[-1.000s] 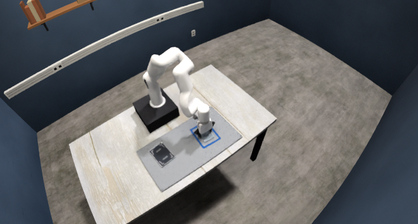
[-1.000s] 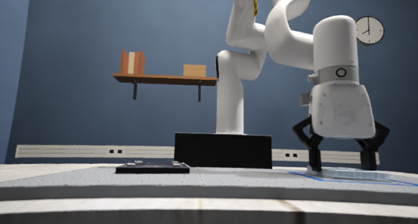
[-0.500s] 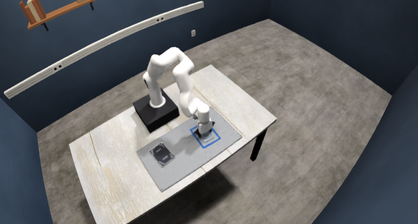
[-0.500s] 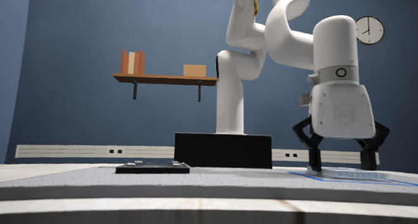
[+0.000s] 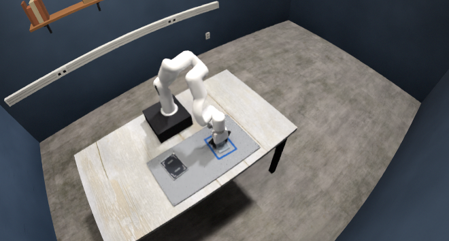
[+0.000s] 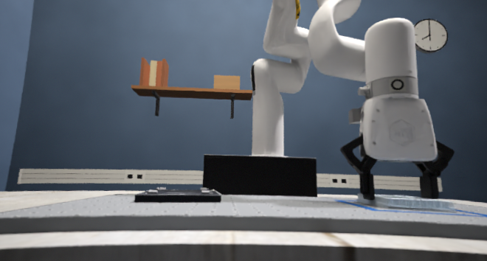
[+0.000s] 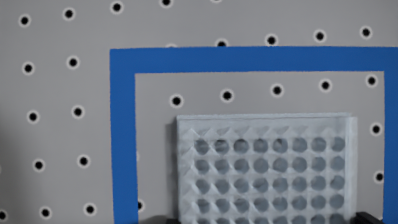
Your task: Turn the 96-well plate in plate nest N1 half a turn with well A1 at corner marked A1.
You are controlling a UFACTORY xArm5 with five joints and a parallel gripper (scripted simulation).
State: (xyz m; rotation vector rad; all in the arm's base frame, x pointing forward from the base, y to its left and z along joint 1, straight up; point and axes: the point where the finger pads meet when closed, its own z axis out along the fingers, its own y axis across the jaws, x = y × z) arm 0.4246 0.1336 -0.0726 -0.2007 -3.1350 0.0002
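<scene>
The black plate nest is 34 cm to the right of my hand, 6 cm behind it and 1 cm below it. Round my hand: 96-well plate 1 cm below.
</scene>
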